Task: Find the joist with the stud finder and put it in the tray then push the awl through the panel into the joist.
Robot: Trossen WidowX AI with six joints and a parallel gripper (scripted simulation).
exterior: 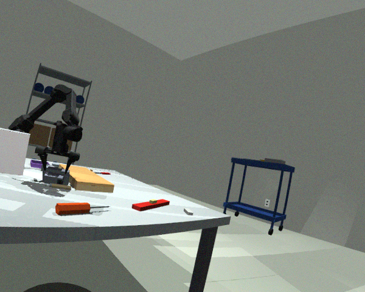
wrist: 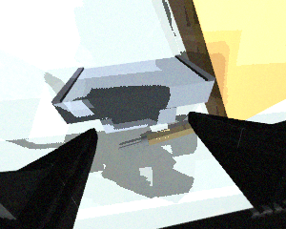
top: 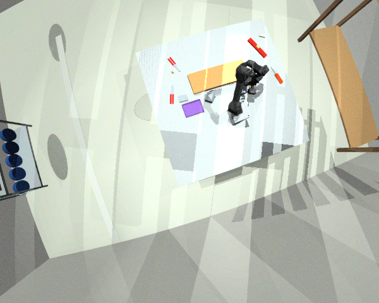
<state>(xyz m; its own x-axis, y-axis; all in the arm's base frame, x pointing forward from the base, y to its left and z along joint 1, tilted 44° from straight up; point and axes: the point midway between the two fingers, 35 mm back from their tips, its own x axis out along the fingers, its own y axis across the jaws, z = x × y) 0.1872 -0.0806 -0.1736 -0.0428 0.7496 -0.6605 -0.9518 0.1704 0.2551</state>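
Right now the grey stud finder is 3 cm below my gripper tip and 1 cm ahead of it. From my gripper tip the other things lie so: awl 5 cm to the right, 5 cm below; then red level 37 cm ahead, 25 cm to the right, 4 cm below; then purple tray 50 cm to the left, 5 cm behind, 4 cm below.
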